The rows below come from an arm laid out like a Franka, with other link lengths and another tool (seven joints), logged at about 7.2 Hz.
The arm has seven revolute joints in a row. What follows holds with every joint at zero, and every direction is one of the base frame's. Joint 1 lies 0.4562 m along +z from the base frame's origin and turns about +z. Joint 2 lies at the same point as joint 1 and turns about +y. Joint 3 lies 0.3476 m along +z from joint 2 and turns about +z. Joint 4 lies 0.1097 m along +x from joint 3 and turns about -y. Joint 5 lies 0.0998 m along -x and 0.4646 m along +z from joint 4 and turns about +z. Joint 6 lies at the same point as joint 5 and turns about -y. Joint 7 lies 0.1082 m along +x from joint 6 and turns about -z. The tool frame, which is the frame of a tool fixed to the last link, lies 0.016 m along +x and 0.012 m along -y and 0.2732 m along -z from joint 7; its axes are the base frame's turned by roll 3.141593, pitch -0.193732 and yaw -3.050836 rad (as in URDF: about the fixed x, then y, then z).
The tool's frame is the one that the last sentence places.
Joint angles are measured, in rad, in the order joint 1, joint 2, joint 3, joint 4, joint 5, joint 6, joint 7. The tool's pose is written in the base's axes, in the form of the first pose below.
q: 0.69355 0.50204 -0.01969 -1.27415 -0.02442 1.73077 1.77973
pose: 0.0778 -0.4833 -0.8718 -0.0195 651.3 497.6 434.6
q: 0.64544 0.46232 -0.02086 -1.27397 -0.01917 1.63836 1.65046
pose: 0.0962 -0.4511 -0.8873 0.0063 656.3 450.5 459.7
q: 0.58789 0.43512 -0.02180 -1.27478 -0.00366 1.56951 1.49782
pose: 0.1212 -0.4105 -0.9035 0.0224 665.4 403.8 475.7
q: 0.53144 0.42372 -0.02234 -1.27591 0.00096 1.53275 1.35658
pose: 0.1387 -0.3724 -0.9171 0.0314 679.9 361.0 481.5
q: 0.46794 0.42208 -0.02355 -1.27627 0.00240 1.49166 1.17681
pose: 0.1628 -0.3189 -0.9327 0.0435 694.4 311.9 479.9
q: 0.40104 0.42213 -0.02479 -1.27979 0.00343 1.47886 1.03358
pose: 0.1777 -0.2829 -0.9415 0.0437 712.3 263.1 476.9
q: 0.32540 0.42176 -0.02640 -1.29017 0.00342 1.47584 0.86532
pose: 0.1921 -0.2385 -0.9511 0.0406 730.3 207.2 470.9
